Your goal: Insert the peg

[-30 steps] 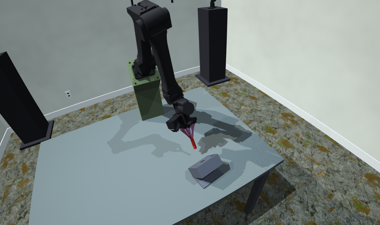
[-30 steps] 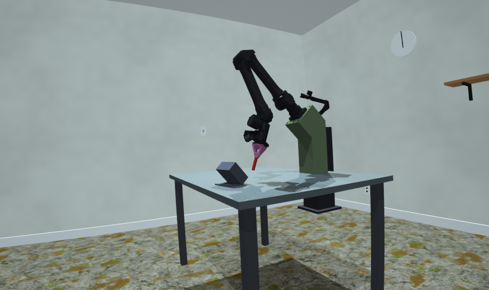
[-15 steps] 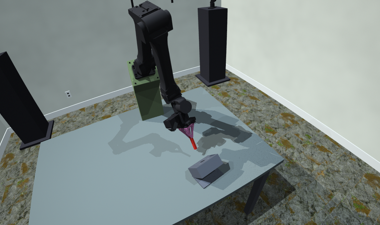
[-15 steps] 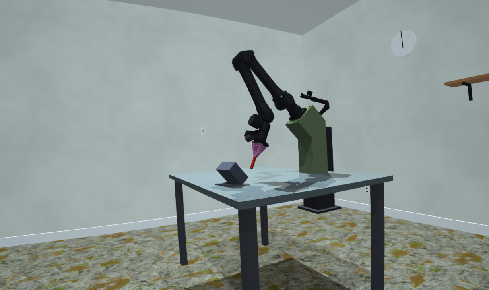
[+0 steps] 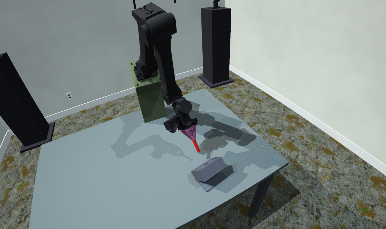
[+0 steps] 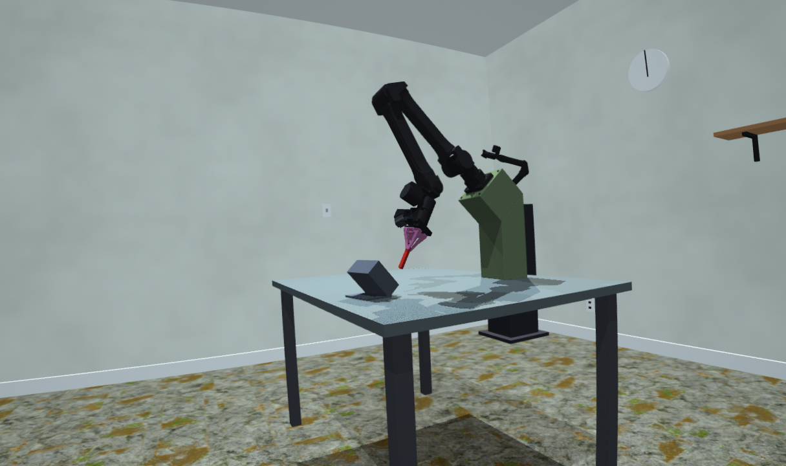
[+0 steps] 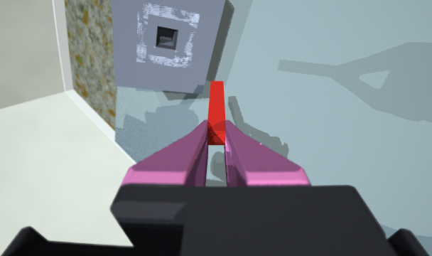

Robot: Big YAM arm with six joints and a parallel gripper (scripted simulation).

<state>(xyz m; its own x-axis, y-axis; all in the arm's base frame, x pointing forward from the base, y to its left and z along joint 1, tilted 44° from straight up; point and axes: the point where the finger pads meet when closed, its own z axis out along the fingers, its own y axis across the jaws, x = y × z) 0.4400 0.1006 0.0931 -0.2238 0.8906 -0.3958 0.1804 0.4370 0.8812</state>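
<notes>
Now: hand 160 mm short of the thin dark base plate, 10 mm to the right of it and 150 mm above it. Round my hand: red peg (20 mm ahead, 30 mm below).
</notes>
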